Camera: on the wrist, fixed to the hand. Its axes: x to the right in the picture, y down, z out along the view.
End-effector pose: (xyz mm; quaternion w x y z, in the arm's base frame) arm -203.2 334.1 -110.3 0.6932 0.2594 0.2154 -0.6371
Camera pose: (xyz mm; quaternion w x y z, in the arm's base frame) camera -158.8 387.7 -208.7 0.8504 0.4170 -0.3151 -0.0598
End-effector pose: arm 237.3 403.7 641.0 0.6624 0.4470 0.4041 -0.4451
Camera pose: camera 265.7 512.0 596.4 0.6766 0.6895 -0.2563 -0.0339
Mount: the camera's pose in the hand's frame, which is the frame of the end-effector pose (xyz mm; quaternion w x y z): 24.8 38.7 -111.4 0.6679 0.2821 -0.1515 0.6719
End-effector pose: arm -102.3 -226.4 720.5 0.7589 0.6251 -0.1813 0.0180
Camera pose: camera -60.8 -116.5 747.3 0.2910 0.5125 -0.6510 0.4784
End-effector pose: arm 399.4 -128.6 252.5 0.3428 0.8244 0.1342 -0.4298
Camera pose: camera 502.8 -82.8 294.1 0.3055 0.6724 -0.6375 -0.2195
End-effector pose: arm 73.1 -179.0 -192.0 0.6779 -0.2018 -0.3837 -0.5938
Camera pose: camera 141.5 -268.1 -235.6 0.8505 -0.2913 -0.3909 0.1977
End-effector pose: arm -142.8 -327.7 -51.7 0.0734 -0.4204 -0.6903 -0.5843
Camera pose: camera -176.2 -413.6 26.0 0.4556 -0.8124 -0.3545 -0.0825
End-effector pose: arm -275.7 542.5 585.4 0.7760 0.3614 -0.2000 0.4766
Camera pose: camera -302.2 652.0 542.6 0.0658 0.3981 -0.3595 0.8414
